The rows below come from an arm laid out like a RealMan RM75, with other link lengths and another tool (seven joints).
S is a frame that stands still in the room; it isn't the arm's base.
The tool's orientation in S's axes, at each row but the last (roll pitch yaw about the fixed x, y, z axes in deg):
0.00 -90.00 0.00
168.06 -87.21 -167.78
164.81 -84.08 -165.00
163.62 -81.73 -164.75
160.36 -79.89 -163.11
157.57 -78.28 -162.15
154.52 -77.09 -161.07
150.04 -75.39 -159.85
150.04 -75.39 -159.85
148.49 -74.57 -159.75
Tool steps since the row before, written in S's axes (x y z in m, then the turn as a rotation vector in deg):
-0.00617 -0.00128 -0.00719 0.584 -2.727 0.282
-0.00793 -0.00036 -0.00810 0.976 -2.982 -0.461
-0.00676 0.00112 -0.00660 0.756 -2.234 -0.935
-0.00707 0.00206 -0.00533 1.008 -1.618 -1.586
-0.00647 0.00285 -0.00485 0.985 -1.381 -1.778
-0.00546 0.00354 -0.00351 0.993 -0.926 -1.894
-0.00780 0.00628 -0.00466 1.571 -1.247 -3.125
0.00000 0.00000 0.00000 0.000 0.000 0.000
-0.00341 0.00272 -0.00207 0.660 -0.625 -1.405
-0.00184 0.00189 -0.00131 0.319 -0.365 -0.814
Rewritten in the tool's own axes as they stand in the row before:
-0.00719 -0.00128 0.00617 0.282 -2.727 -0.584
-0.00771 -0.00040 0.00831 -0.476 -2.991 -0.939
-0.00592 0.00093 0.00739 -0.946 -2.257 -0.670
-0.00437 0.00172 0.00778 -1.648 -1.664 -0.815
-0.00383 0.00228 0.00732 -1.845 -1.440 -0.748
-0.00260 0.00285 0.00631 -1.989 -0.996 -0.695
-0.00335 0.00496 0.00928 -3.288 -1.372 -1.048
0.00000 0.00000 0.00000 0.000 0.000 0.000
-0.00143 0.00188 0.00421 -1.462 -0.687 -0.438
-0.00098 0.00133 0.00244 -0.831 -0.412 -0.194

